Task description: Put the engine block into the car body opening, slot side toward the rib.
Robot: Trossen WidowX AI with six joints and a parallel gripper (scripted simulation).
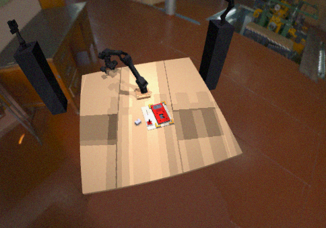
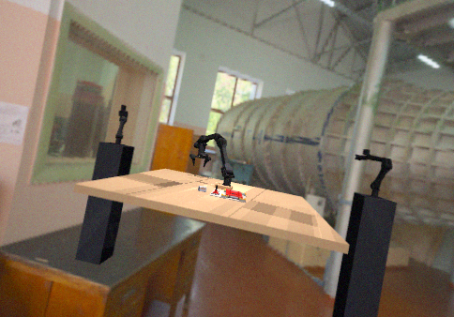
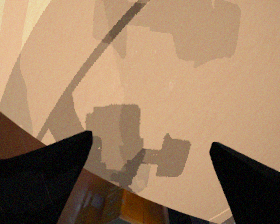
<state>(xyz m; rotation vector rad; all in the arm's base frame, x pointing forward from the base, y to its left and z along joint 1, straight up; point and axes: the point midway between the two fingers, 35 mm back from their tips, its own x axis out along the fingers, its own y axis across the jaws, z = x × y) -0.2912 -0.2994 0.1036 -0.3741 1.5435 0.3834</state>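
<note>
My gripper tip is now 62 cm short of the engine block, 17 cm to the right of it and 8 cm above it.
</note>
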